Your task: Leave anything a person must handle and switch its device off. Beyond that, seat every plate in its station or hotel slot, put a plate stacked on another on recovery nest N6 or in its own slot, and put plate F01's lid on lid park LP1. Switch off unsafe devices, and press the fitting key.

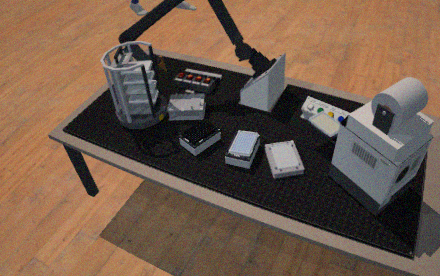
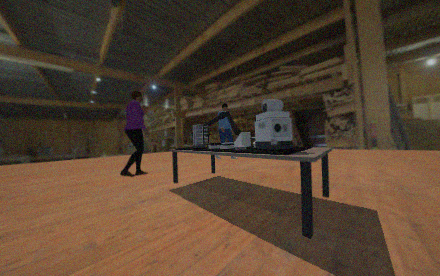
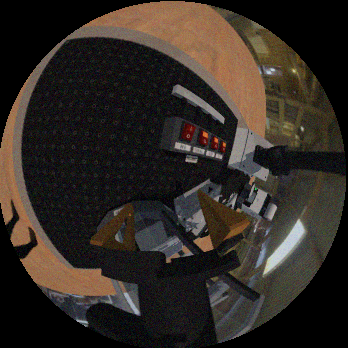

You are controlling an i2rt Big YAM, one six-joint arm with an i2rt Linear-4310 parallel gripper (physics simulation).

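Places are measured from the arm's base along level axes (x ahead, y left, z up), in millimetres.
Pixels of known places: gripper, between the fingertips: [image 1: 159, 75] [image 2: 210, 140] [image 3: 162, 199]; arm's base, origin of its link: [image 1: 265, 69] [image 2: 242, 136] [image 3: 261, 156].
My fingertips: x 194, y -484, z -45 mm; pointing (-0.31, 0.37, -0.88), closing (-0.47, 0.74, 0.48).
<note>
For each thing: its middle in the pictures, then the offset to it from my fingertips. "*": a spot on its surface instead.
- dark red rocker marked H1, a spot on its surface: [image 3: 188, 132] * dy +52, dx -107, dz -50 mm
- plate hotel, middle of its body: [image 3: 167, 281] [image 1: 135, 83] [image 2: 201, 135] dy +18, dx +182, dz +74 mm
- grey translucent box, middle of its body: [image 3: 200, 205] [image 1: 186, 105] dy +215, dx +82, dz -62 mm
- black plate, middle of its body: [image 1: 199, 131] dy +379, dx +229, dz -37 mm
- pale blue plate, middle of its body: [image 1: 243, 142] dy +578, dx +212, dz -33 mm
- white block, middle of its body: [image 1: 284, 155] dy +737, dx +175, dz -69 mm
- pale plate-like piece, middle of its body: [image 1: 326, 123] dy +849, dx +16, dz +19 mm
- panel with coloured keys, middle of its body: [image 1: 327, 114] dy +816, dx -136, dz -58 mm
- large white machine, middle of its body: [image 1: 384, 140] [image 2: 271, 124] [image 3: 257, 204] dy +1083, dx +135, dz +128 mm
- pale bar, a spot on its surface: [image 3: 200, 103] * dy +92, dx -207, dz -84 mm
My gripper [image 1: 162, 63] [image 3: 162, 199] is open and empty, behind the hotel and near the switch strip. The strip [image 1: 196, 81] [image 3: 172, 140] has a dark red rocker marked H1 [image 3: 188, 132] and three orange-lit rockers. The plate hotel [image 1: 119, 102] [image 2: 200, 135] shows several stacked shelves. A grey translucent box [image 1: 186, 107] stands beside it. A black plate [image 1: 201, 133] sits on a white station. A pale blue plate [image 1: 243, 142] lies on another. A white block [image 1: 284, 156] stands to their right. A pale plate-like piece [image 1: 325, 124] lies by the panel with coloured keys [image 1: 322, 109]. Plate labels are unreadable.
A large white machine [image 1: 367, 155] [image 2: 273, 131] stands at the right end. A white wedge [image 1: 267, 87] [image 2: 243, 140] stands at the back, by the arm's base. A pale bar [image 3: 200, 103] lies beyond the strip. People in purple [image 2: 134, 117] and blue [image 2: 226, 125] are near the table.
</note>
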